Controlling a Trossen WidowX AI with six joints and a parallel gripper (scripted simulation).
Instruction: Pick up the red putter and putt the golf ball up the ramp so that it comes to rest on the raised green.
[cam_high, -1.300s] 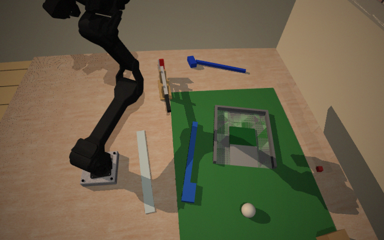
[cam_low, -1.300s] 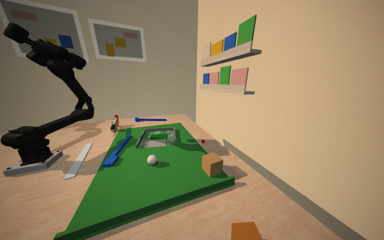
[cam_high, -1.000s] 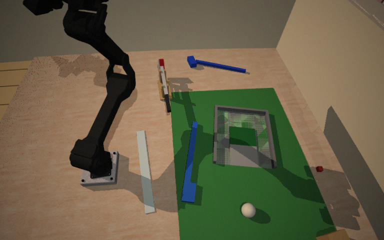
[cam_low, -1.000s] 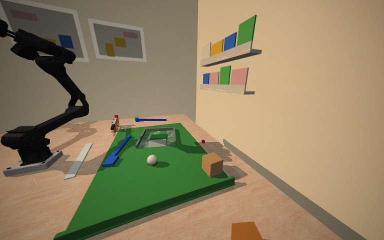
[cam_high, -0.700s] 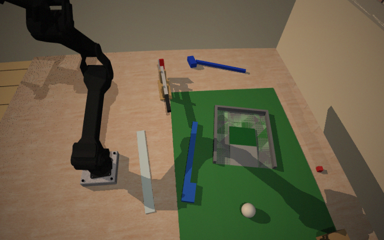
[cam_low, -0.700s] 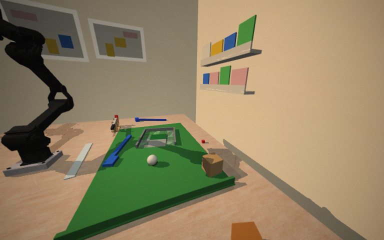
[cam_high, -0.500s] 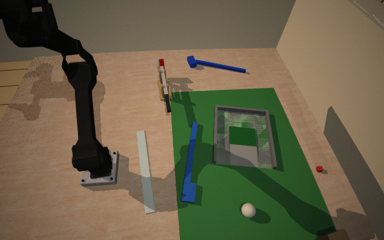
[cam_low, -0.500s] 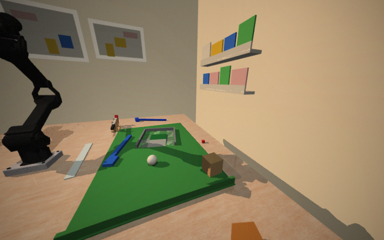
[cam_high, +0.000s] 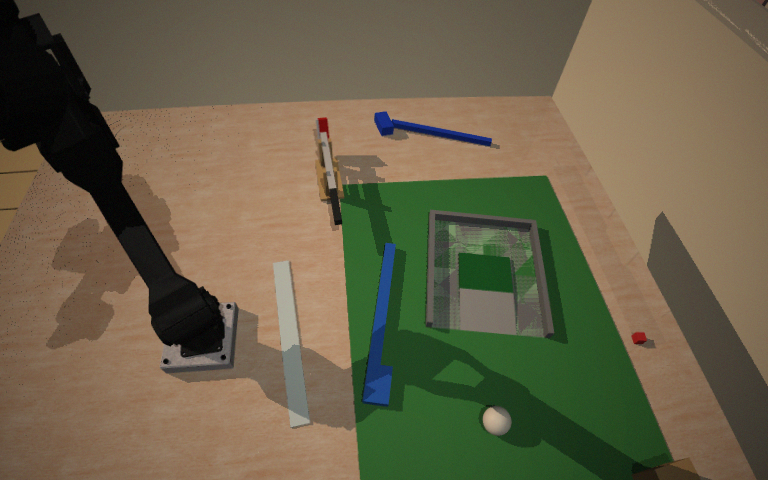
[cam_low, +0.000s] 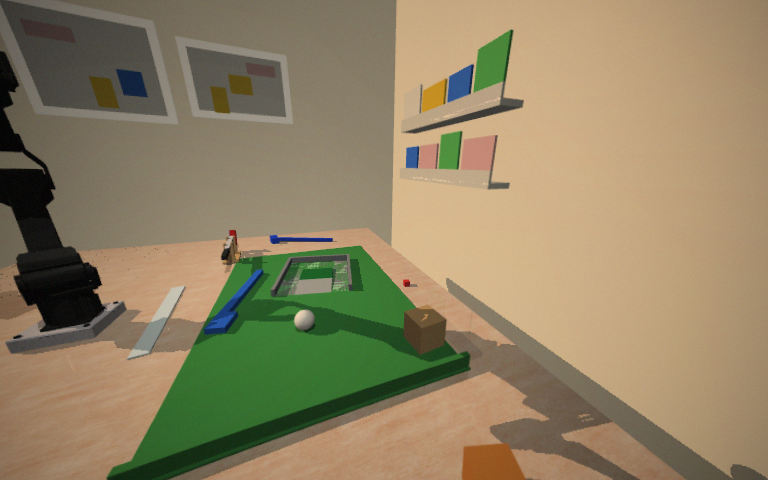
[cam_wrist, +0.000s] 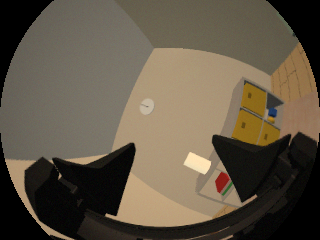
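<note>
Right now my gripper tip is 540 mm above the red putter, 520 mm to the right of it and 280 mm short of it. Also, from my gripper tip: white golf ball 580 mm below, 460 mm ahead, 20 mm to the right; wooden stand 570 mm below, 530 mm to the left, 280 mm ahead; pale strip 600 mm below, 190 mm to the left, 170 mm ahead.
</note>
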